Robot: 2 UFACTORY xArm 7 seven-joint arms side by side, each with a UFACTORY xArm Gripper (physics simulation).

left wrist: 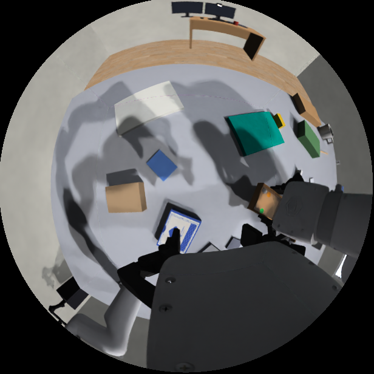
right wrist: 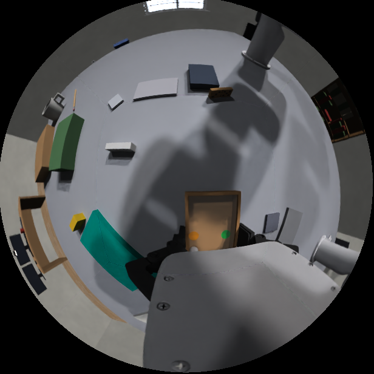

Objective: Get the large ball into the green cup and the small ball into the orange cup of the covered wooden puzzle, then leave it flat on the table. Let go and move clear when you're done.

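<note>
The wooden puzzle (left wrist: 256, 193) (right wrist: 213, 193) is a shallow brown box with an orange cup (right wrist: 193, 235) and a green cup (right wrist: 226, 234) inside, near the gripper end. A whitish ball (right wrist: 194, 249) lies just on the gripper side of the orange cup, partly hidden by the right gripper's body. The other ball cannot be made out. My right gripper (right wrist: 210, 234) is shut on the puzzle, one finger against each long side. The puzzle appears raised off the table; its exact tilt is hard to tell. My left gripper (left wrist: 212, 236) is open and apart from the puzzle, above the table.
A blue-and-white box (left wrist: 186, 225) lies under the left gripper, with a tan box (left wrist: 125, 198) and a blue block (left wrist: 161, 165) beyond. A teal box (left wrist: 255, 132) (right wrist: 107, 250) lies near the puzzle. A white block (right wrist: 120, 147) and a dark box (right wrist: 202, 76) stand farther off.
</note>
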